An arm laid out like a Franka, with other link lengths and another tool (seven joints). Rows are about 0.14 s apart.
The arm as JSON. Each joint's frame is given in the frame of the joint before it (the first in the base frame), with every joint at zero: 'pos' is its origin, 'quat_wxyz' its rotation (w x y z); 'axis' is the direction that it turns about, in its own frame. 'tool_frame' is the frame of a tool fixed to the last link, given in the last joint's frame.
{
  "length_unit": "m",
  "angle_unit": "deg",
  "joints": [
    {
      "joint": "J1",
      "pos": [
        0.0,
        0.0,
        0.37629
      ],
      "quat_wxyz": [
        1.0,
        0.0,
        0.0,
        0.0
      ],
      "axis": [
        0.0,
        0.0,
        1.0
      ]
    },
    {
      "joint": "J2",
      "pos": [
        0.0,
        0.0,
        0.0
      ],
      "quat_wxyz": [
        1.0,
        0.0,
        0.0,
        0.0
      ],
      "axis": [
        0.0,
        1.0,
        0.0
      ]
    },
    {
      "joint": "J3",
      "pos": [
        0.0,
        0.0,
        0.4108
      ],
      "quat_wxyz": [
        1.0,
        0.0,
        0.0,
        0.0
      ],
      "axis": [
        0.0,
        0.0,
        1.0
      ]
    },
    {
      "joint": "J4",
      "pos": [
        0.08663,
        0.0,
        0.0
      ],
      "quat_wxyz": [
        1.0,
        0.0,
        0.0,
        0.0
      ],
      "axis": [
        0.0,
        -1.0,
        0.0
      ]
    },
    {
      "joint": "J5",
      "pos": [
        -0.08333,
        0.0,
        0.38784
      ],
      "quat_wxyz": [
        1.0,
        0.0,
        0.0,
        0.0
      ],
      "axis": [
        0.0,
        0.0,
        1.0
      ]
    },
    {
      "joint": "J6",
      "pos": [
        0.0,
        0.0,
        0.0
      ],
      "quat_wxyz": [
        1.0,
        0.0,
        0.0,
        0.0
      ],
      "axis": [
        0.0,
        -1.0,
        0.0
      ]
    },
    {
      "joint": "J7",
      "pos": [
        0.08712,
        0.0,
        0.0
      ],
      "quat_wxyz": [
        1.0,
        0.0,
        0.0,
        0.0
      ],
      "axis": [
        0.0,
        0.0,
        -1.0
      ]
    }
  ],
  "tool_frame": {
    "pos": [
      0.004,
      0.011,
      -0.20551
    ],
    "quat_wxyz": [
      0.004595,
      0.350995,
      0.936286,
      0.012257
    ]
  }
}
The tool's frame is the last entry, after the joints.
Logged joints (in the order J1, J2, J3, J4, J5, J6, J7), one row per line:
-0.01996 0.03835 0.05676 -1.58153 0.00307 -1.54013 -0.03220
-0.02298 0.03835 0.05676 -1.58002 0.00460 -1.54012 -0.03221
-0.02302 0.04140 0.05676 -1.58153 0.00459 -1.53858 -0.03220
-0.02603 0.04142 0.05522 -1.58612 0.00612 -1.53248 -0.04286
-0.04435 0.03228 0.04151 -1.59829 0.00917 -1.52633 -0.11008
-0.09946 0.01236 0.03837 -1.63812 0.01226 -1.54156 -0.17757
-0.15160 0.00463 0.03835 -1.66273 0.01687 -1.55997 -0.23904
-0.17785 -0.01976 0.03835 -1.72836 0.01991 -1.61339 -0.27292
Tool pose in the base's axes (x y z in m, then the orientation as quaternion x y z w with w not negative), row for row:
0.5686 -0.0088 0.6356 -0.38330 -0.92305 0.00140 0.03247
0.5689 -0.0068 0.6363 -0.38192 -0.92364 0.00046 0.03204
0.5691 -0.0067 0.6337 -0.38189 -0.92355 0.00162 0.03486
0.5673 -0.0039 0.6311 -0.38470 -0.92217 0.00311 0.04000
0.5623 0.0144 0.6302 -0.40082 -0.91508 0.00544 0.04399
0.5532 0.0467 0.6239 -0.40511 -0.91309 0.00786 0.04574
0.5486 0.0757 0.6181 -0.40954 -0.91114 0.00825 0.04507
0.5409 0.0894 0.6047 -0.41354 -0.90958 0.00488 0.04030
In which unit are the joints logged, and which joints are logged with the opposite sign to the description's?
The joints are logged in radians. Opposite sign: J1, J3, J6, J7.
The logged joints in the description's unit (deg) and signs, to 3 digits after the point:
1.144 2.197 -3.252 -90.615 0.176 88.243 1.845
1.317 2.197 -3.252 -90.528 0.264 88.242 1.845
1.319 2.372 -3.252 -90.615 0.263 88.154 1.845
1.491 2.373 -3.164 -90.878 0.351 87.805 2.456
2.541 1.850 -2.378 -91.575 0.525 87.452 6.307
5.699 0.708 -2.198 -93.857 0.702 88.325 10.174
8.686 0.265 -2.197 -95.267 0.967 89.380 13.696
10.190 -1.132 -2.197 -99.028 1.141 92.440 15.637

